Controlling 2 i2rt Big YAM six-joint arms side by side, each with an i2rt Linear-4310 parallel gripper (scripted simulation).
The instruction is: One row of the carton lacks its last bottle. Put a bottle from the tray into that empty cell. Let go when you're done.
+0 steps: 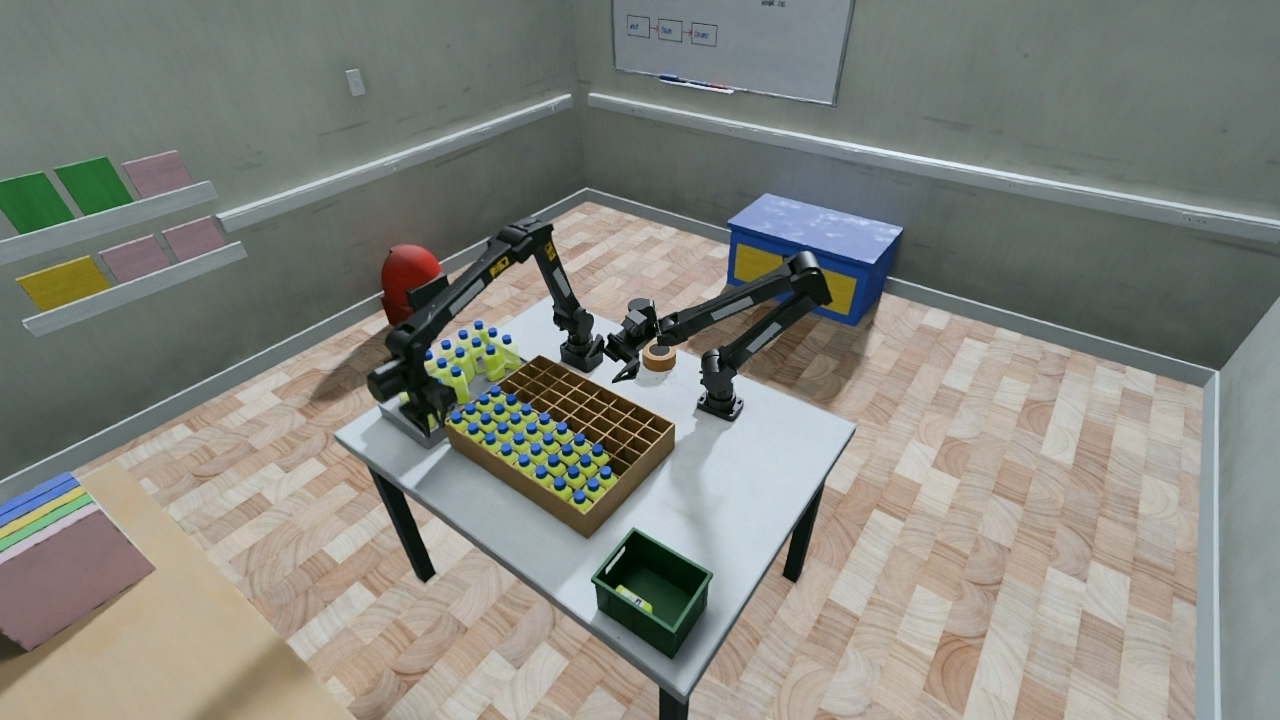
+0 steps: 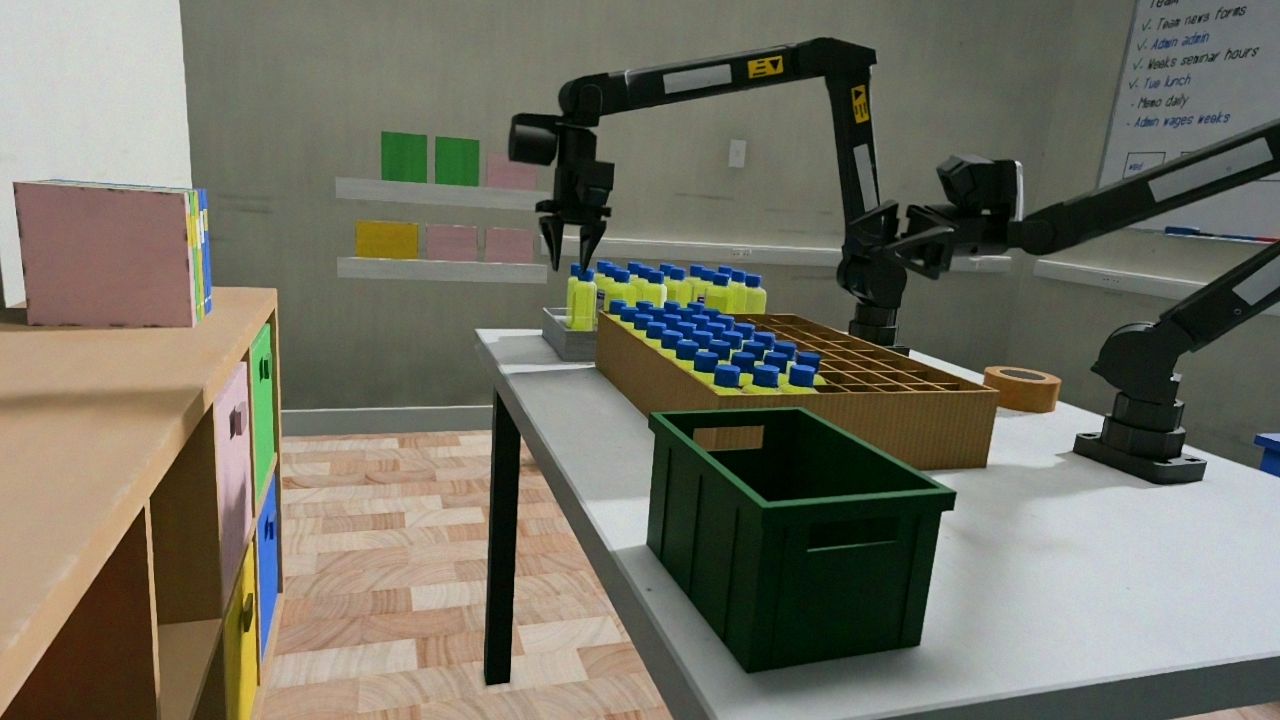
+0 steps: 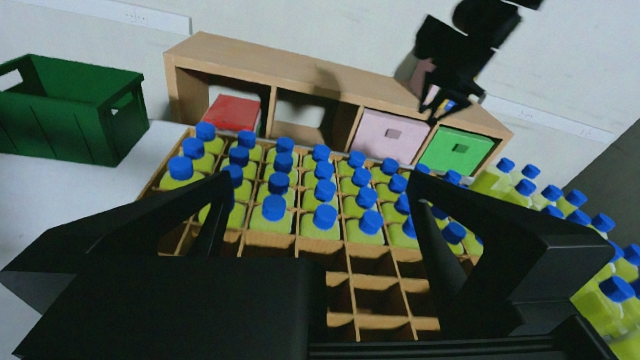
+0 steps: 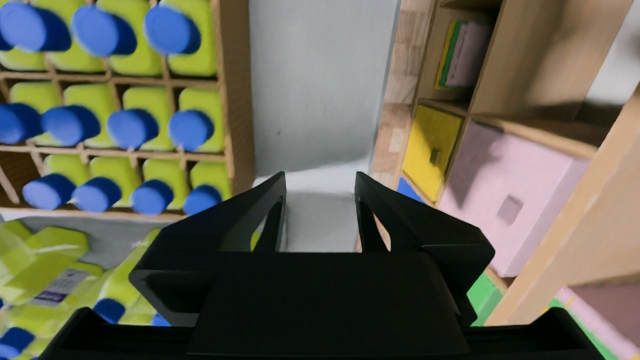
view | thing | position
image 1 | my left gripper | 597, 371
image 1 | my right gripper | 434, 431
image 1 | carton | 618, 413
